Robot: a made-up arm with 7 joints. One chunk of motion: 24 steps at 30 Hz.
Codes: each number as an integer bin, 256 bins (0 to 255) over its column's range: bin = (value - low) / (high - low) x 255, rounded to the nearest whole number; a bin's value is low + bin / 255 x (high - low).
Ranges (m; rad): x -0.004..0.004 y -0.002..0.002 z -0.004..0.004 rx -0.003..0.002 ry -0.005..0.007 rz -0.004..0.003
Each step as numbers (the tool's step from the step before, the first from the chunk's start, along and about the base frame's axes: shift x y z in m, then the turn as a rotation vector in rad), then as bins.
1 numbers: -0.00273 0.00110 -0.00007 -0.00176 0.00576 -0.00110
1 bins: 40 198 125 63 229 106
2 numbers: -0.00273 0.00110 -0.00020 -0.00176 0.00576 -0.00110
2 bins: 40 198 121 63 229 106
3 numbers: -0.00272 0.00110 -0.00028 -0.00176 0.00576 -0.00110
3 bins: 41 198 119 63 229 106
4 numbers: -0.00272 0.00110 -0.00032 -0.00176 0.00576 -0.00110
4 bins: 41 198 117 63 229 106
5 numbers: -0.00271 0.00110 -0.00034 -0.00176 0.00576 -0.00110
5 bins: 41 198 117 63 229 106
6 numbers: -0.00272 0.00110 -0.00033 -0.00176 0.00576 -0.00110
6 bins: 41 198 117 63 229 106
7 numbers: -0.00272 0.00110 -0.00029 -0.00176 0.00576 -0.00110
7 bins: 41 198 118 63 229 106
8 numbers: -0.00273 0.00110 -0.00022 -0.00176 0.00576 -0.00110
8 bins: 40 198 120 63 229 106
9 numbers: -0.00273 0.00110 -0.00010 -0.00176 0.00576 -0.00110
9 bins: 40 198 124 63 229 106
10 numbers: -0.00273 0.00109 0.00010 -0.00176 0.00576 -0.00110
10 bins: 40 197 131 63 229 106
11 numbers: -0.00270 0.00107 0.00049 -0.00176 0.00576 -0.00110
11 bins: 41 196 143 63 229 106
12 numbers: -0.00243 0.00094 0.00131 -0.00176 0.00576 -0.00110
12 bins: 50 187 169 63 229 106
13 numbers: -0.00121 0.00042 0.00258 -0.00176 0.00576 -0.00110
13 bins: 89 154 210 63 229 106
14 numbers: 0.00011 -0.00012 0.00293 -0.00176 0.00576 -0.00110
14 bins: 131 120 221 63 229 106
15 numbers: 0.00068 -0.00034 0.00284 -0.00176 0.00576 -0.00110
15 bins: 149 106 218 63 229 106
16 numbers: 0.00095 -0.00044 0.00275 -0.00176 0.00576 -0.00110
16 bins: 158 99 215 63 229 106
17 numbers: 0.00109 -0.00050 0.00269 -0.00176 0.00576 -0.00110
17 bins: 162 96 213 63 229 106
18 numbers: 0.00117 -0.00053 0.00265 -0.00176 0.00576 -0.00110
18 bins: 165 94 212 63 229 106
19 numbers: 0.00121 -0.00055 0.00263 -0.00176 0.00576 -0.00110
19 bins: 166 92 211 63 229 106
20 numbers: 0.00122 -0.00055 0.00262 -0.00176 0.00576 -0.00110
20 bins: 166 92 211 63 229 106
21 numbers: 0.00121 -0.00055 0.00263 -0.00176 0.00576 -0.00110
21 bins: 166 92 211 63 229 106
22 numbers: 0.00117 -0.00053 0.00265 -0.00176 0.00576 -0.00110
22 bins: 165 94 212 63 229 106
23 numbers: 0.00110 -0.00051 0.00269 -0.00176 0.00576 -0.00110
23 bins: 163 95 213 63 229 106
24 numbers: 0.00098 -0.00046 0.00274 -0.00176 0.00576 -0.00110
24 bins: 159 98 215 63 229 106
